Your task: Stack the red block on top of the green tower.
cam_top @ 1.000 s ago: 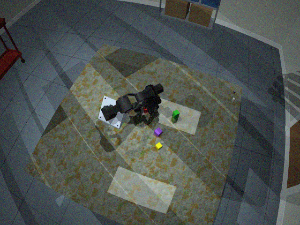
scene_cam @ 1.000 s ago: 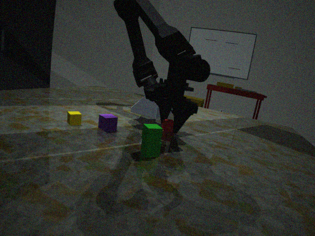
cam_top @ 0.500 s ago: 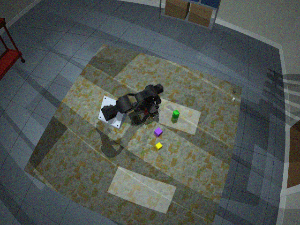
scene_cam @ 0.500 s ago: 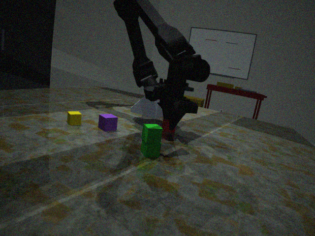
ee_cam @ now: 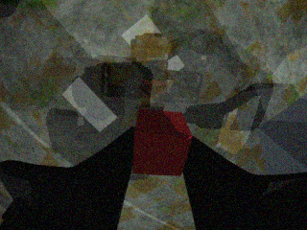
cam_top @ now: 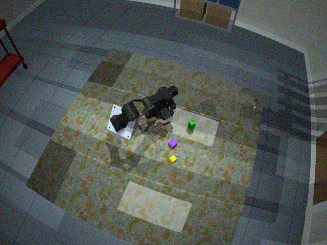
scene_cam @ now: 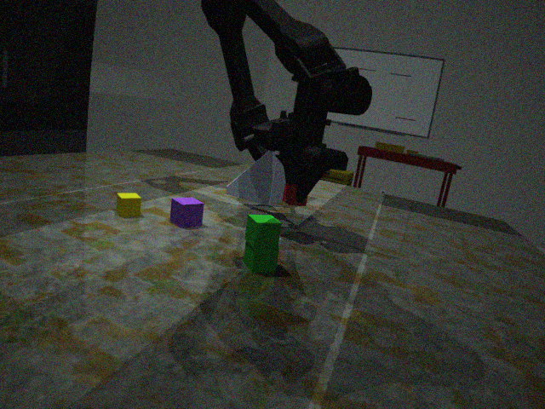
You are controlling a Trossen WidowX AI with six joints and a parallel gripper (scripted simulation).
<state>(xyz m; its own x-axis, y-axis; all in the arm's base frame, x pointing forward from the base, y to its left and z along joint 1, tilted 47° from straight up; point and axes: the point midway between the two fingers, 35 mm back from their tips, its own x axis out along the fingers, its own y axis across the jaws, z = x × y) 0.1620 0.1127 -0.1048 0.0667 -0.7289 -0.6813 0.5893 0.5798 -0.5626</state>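
Right now my gripper tip is 19 cm short of the green block and 5 cm to the right of it. From my gripper tip the other things lie so: purple cube: 15 cm ahead, 11 cm to the right, 3 cm below; red block: 1 cm above; yellow cube: 20 cm ahead, 19 cm to the right, 3 cm below.
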